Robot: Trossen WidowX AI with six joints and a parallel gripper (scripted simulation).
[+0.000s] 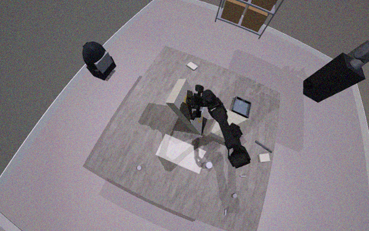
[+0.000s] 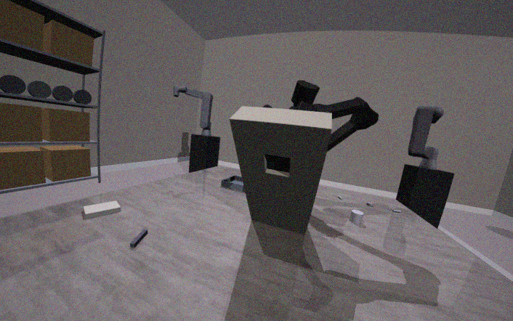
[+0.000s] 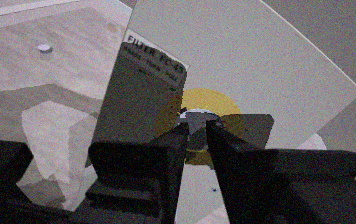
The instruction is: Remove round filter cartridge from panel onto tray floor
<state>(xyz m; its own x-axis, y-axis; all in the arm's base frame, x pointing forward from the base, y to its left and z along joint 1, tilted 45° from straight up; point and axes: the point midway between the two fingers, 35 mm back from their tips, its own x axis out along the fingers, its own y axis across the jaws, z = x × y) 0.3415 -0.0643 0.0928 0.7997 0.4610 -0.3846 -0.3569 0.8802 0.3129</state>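
Right now my gripper tip is 1 cm short of the round filter cartridge and 1 cm above it. Round my gripper tip: tray 42 cm behind, 31 cm to the right, 24 cm below; then service panel 4 cm behind, 8 cm below.
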